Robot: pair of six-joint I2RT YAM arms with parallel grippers.
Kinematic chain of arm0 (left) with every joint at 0, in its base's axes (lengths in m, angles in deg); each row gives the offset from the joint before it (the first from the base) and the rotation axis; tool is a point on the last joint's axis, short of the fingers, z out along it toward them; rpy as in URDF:
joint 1: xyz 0 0 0.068 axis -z
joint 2: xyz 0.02 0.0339 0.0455 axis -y
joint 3: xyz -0.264 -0.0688 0 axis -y
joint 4: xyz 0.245 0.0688 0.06 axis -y
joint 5: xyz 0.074 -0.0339 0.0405 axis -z
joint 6: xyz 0.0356 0 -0.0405 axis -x
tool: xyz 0 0 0 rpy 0 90 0
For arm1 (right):
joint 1: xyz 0 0 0.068 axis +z
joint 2: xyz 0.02 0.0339 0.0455 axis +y
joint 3: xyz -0.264 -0.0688 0 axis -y
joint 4: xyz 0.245 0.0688 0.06 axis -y
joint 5: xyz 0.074 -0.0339 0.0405 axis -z
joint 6: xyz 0.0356 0 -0.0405 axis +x
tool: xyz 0 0 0 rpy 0 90 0
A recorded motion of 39 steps. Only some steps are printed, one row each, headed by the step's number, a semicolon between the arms.
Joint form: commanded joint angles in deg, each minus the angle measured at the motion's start. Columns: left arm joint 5, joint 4, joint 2, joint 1, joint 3, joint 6; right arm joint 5, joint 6, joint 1, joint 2, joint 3, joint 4.
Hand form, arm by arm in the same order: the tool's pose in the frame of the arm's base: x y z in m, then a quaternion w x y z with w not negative. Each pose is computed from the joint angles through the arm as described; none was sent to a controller.
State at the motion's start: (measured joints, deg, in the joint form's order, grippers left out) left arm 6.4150 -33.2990 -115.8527 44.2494 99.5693 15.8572; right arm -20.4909 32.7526 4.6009 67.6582 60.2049 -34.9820
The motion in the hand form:
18: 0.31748 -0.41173 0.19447 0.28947 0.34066 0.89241 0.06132; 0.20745 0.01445 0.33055 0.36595 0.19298 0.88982 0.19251
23: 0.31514 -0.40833 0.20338 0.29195 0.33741 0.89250 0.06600; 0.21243 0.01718 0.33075 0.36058 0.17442 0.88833 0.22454
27: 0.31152 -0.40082 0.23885 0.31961 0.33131 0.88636 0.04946; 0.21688 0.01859 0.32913 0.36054 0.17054 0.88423 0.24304
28: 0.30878 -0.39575 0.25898 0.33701 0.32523 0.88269 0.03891; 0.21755 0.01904 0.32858 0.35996 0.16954 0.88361 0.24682
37: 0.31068 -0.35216 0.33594 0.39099 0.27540 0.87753 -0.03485; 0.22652 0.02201 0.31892 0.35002 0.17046 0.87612 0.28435
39: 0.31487 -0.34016 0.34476 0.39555 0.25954 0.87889 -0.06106; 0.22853 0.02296 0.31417 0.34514 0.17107 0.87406 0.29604
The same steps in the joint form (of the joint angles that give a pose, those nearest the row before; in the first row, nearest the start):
18: -29.98 -18.41 -23.75 9.68 27.60 -9.19; 10.58 -1.55 -2.30 -8.97 -0.49 -7.95
23: -30.67 -19.46 -22.48 9.72 27.33 -8.95; 6.35 -1.82 -2.32 -8.02 -0.34 -6.48
27: -30.64 -19.47 -18.25 9.54 27.17 -9.61; 4.37 -1.12 -2.31 -7.38 -0.76 -4.52
28: -30.67 -19.21 -15.77 9.46 26.96 -9.75; 3.97 -0.98 -2.26 -7.28 -0.90 -4.16
37: -25.90 -17.40 -5.03 5.78 24.80 -8.37; 0.09 1.44 -2.18 -5.87 -2.88 0.18
39: -23.25 -15.84 -2.89 4.24 23.08 -7.25; -1.15 2.25 -2.14 -5.57 -3.91 1.66

